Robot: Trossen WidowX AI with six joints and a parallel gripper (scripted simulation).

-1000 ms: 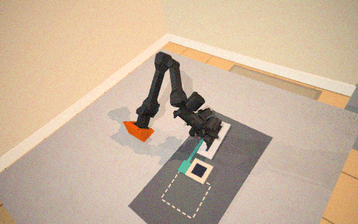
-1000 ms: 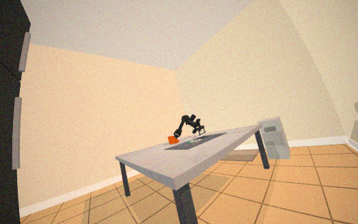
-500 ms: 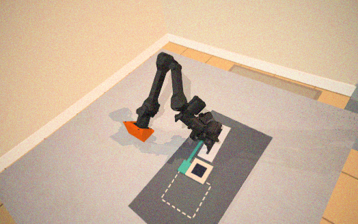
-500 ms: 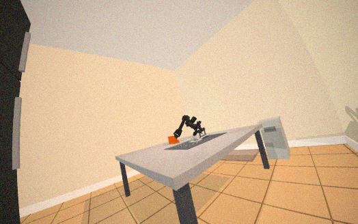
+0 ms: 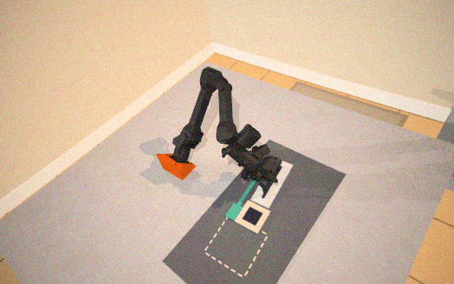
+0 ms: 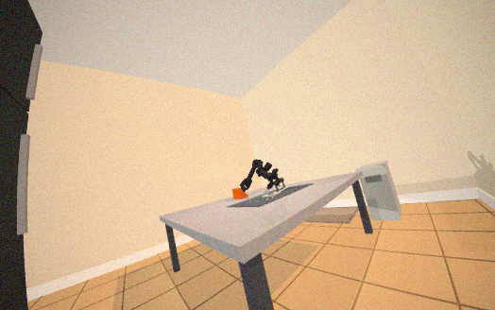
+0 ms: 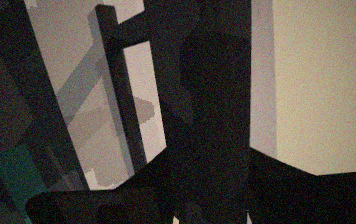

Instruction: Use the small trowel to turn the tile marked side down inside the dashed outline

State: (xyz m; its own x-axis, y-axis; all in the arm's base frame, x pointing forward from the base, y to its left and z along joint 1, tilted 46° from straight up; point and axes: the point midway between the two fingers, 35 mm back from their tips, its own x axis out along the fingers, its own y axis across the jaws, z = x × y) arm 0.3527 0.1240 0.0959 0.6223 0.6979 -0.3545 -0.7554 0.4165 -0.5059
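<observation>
The tan tile lies 10 mm ahead of my gripper tip, 130 mm to the right of it and 50 mm below it. From my gripper tip the other things lie so: dark mat: 20 mm ahead, 110 mm to the right, 80 mm below; then teal trowel: 70 mm behind, 110 mm to the right, 50 mm below.
</observation>
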